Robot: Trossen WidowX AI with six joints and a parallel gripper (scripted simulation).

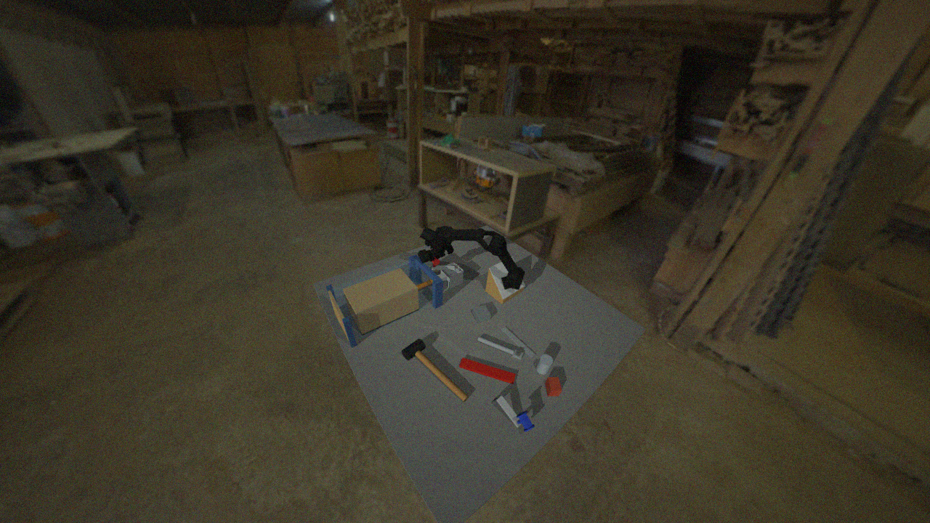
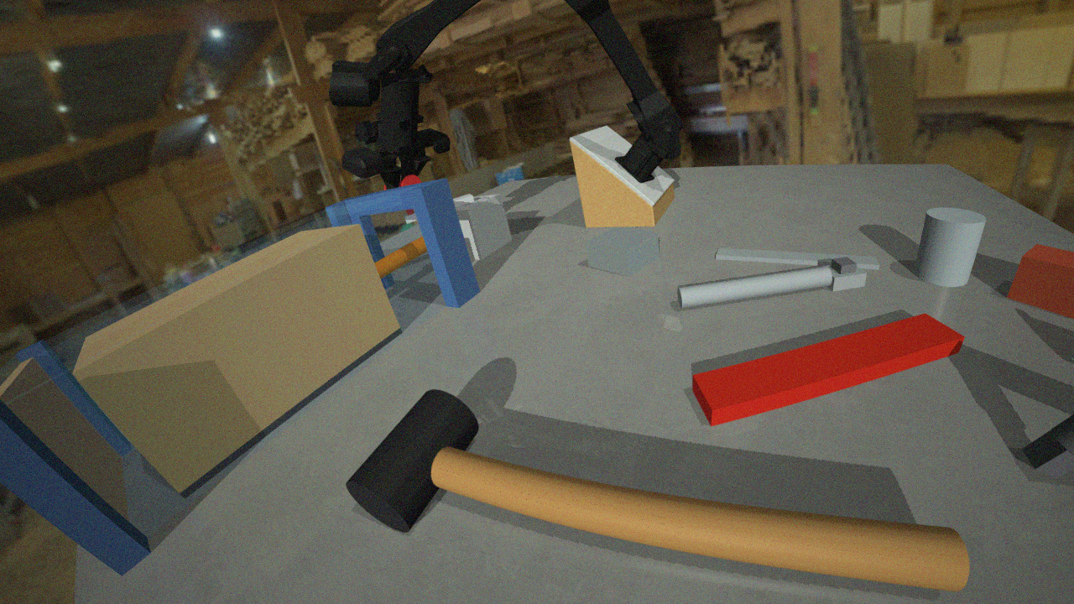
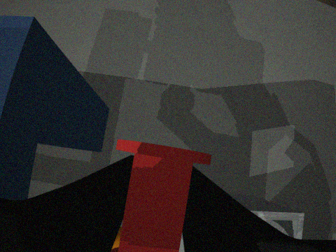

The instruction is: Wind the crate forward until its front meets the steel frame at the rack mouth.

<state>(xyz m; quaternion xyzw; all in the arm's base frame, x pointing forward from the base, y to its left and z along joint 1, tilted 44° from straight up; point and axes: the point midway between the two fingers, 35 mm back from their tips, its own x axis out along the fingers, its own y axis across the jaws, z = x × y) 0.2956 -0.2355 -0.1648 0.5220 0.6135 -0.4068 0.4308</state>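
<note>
Right now my gripper tip is 40 mm to the right of the winch handle with red knob, 30 mm past it and 30 mm above it. Also, from my gripper tip: grey block 360 mm to the left, 120 mm below, 80 mm behind; then winch 100 mm below, 100 mm behind, 60 mm to the left; then flat grey strip 580 mm to the left, 130 mm below, 130 mm behind.
</note>
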